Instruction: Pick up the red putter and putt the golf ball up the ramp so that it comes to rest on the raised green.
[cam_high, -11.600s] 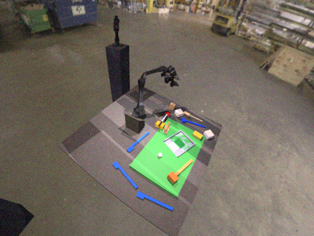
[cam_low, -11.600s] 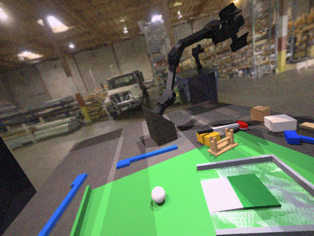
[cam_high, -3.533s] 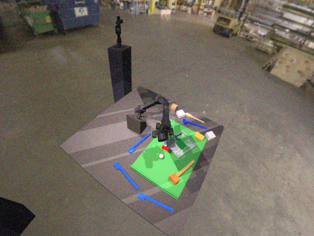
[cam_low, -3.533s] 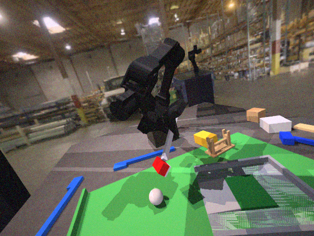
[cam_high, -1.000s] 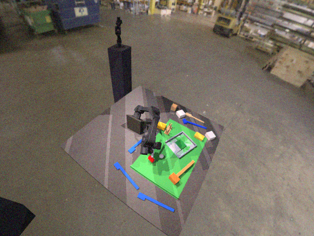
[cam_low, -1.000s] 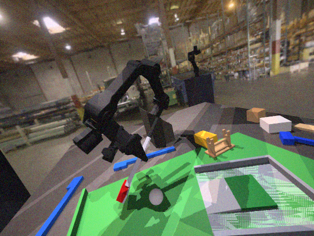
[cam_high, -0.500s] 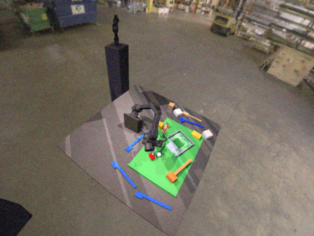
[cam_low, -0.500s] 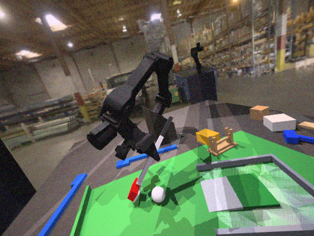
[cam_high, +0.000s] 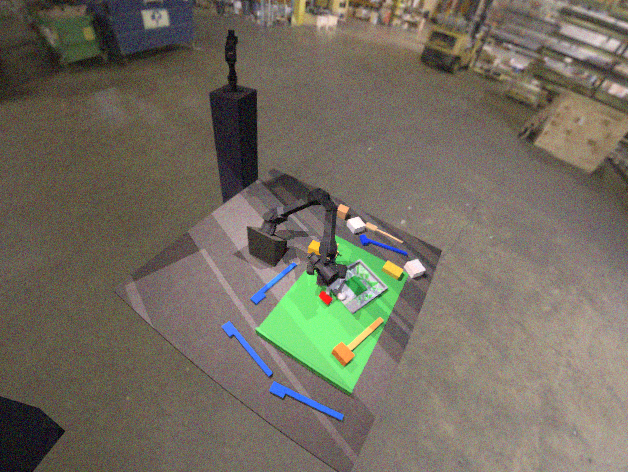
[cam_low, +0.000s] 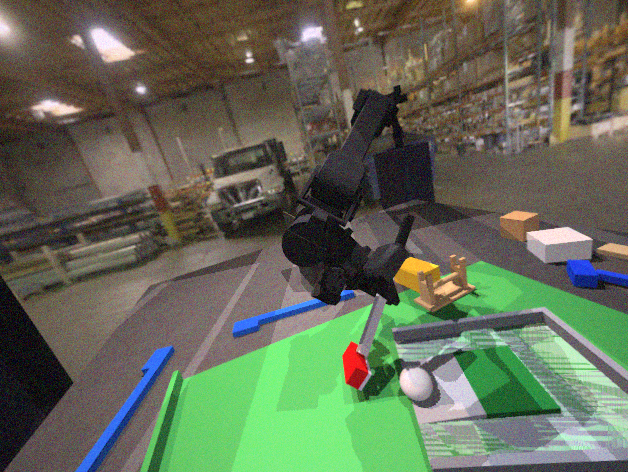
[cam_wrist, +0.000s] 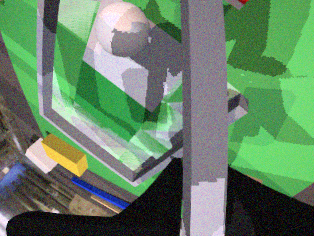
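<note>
My gripper tip is now 80 mm short of the white golf ball, 70 mm above it and 50 mm to the left of it. The rest, counted from my gripper tip: red putter 20 mm above, 10 mm to the right, 10 mm behind; green mat 90 mm below, 90 mm ahead, 60 mm to the right; wooden stand 170 mm to the left, 60 mm below, 50 mm behind.
</note>
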